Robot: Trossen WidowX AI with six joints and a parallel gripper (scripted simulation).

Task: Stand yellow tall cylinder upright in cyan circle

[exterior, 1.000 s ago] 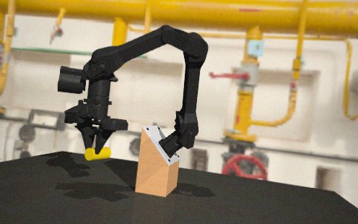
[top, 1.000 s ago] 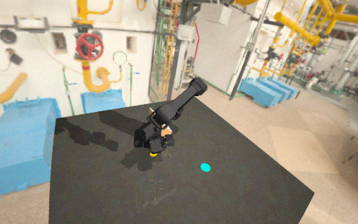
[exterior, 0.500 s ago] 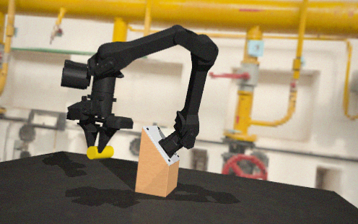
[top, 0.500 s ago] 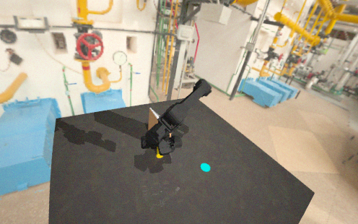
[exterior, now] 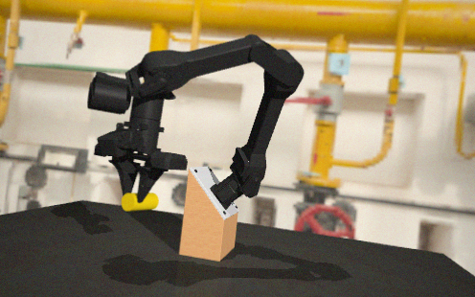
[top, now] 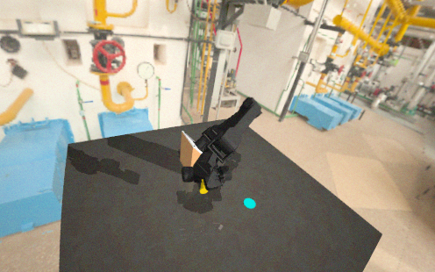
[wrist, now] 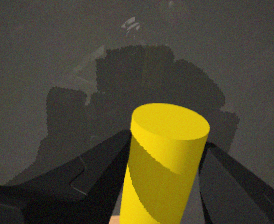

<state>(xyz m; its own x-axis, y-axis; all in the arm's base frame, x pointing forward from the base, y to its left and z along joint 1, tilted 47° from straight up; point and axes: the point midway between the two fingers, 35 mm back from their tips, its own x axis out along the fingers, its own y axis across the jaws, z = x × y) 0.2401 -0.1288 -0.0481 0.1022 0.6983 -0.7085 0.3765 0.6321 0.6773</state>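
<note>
Now: the cyan circle 23 cm to the left of my gripper tip, 14 cm below it and 10 cm ahead of it. The rest, counted from my gripper tip: yellow cylinder 2 cm behind, 1 cm to the left.
</note>
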